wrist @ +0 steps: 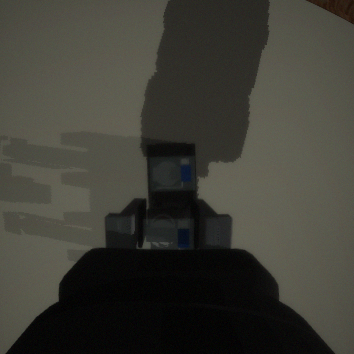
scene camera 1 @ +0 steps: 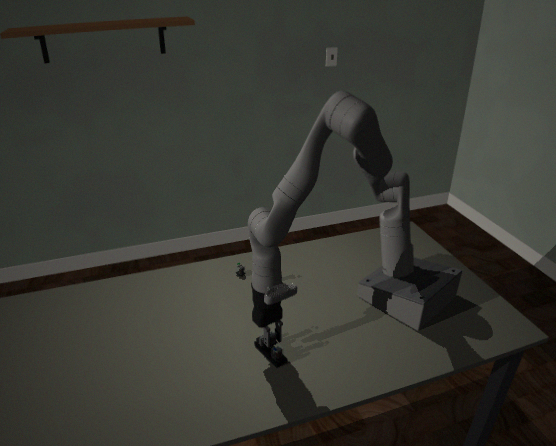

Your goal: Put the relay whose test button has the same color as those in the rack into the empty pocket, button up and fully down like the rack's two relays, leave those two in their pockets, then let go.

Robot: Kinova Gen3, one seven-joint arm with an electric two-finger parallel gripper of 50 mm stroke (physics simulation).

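Frame: origin at the arm's base, x ahead, y left, z up, level; millimetres.
Where they show: gripper, fingertip midpoint: (wrist: pixel 167 215) (scene camera 1: pixel 272 342); arm's base, origin of the base link: (scene camera 1: pixel 396 270).
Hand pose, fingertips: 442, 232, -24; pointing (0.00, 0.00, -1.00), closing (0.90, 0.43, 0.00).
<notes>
Each offset is from my fingertips to the centre of the thing, as dx, dy, dz. Level surfaces: height alone.
The black rack {+6, -3, -34} (scene camera 1: pixel 263 351) (wrist: pixel 171 149) lies on the table below my gripper. One relay with a blue test button {-9, +25, -19} (scene camera 1: pixel 276 353) (wrist: pixel 171 173) sits button up in the rack's end pocket. My gripper (scene camera 1: pixel 272 341) (wrist: pixel 167 215) is shut on a relay with a blue test button {+3, -7, +7} (wrist: pixel 169 234), held button up over the rack's middle, close to the seated relay. Whether its underside is fully down in the pocket is hidden. Another rack relay {+21, -32, -19} (scene camera 1: pixel 261 341) shows partly at the rack's other end, behind the fingers in the scene view.
A relay with a green button {+56, -381, -23} (scene camera 1: pixel 240 271) lies farther back on the table {dz -45} (scene camera 1: pixel 125 350), left of the arm's wrist. The arm's base block (scene camera 1: pixel 415 295) stands on the right of the table. The arm's shadows fall across the table around the rack.
</notes>
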